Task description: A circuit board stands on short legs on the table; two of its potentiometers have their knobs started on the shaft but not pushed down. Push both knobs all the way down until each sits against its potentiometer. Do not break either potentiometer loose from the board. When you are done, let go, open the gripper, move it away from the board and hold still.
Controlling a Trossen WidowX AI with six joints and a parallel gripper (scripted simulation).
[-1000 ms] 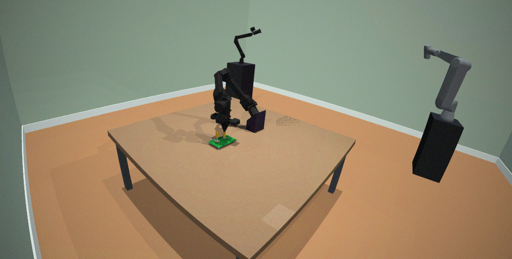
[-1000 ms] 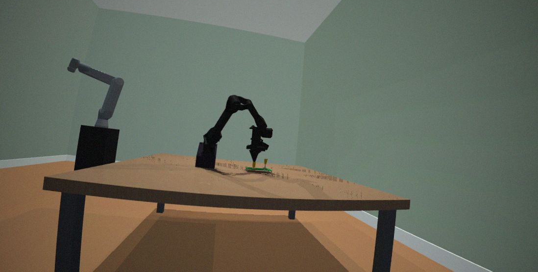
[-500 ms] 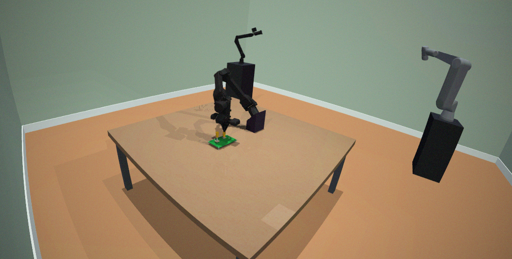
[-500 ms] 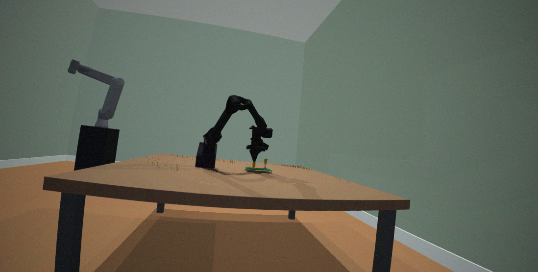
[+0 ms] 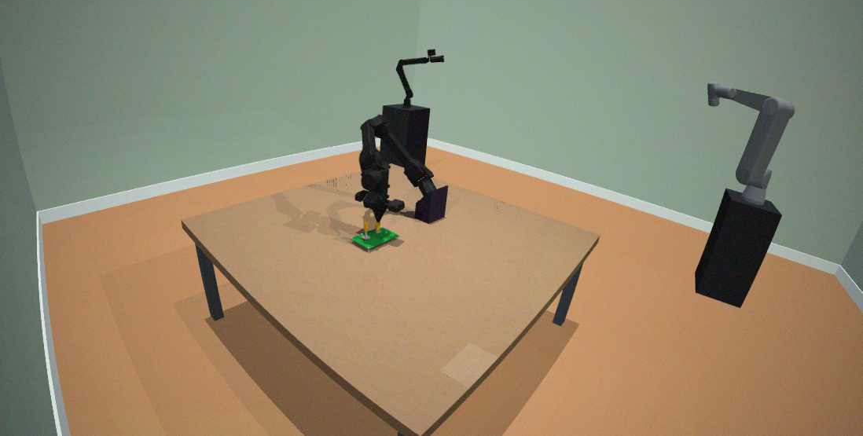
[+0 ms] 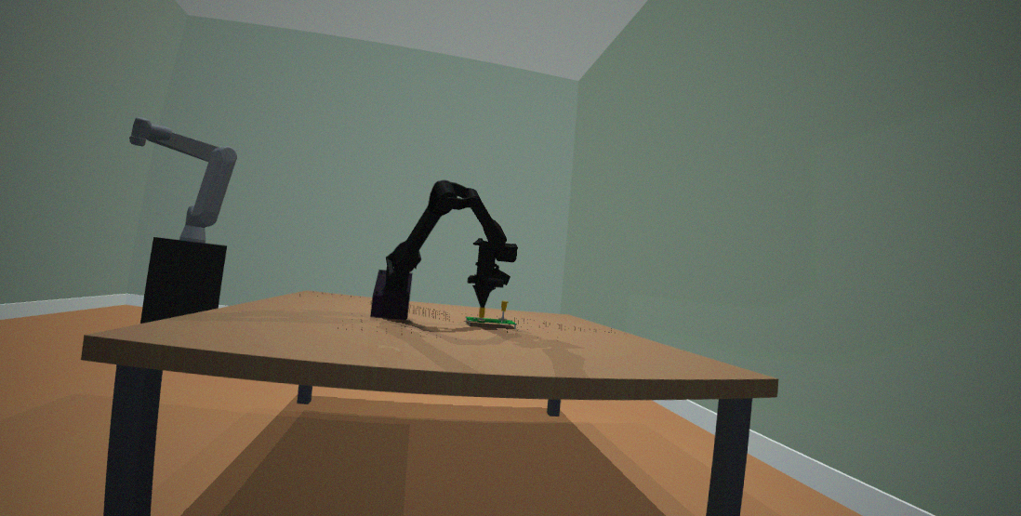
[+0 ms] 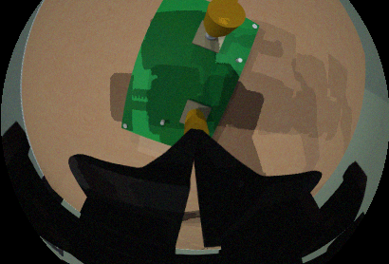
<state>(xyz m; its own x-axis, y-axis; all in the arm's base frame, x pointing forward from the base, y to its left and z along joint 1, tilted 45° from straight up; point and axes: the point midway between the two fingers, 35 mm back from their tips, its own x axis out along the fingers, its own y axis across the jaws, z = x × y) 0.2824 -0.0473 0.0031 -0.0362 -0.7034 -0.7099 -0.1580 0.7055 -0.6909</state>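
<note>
Now: the knob 8 cm ahead of my gripper tip, 1 cm to the left of it and 1 cm above it.
</note>
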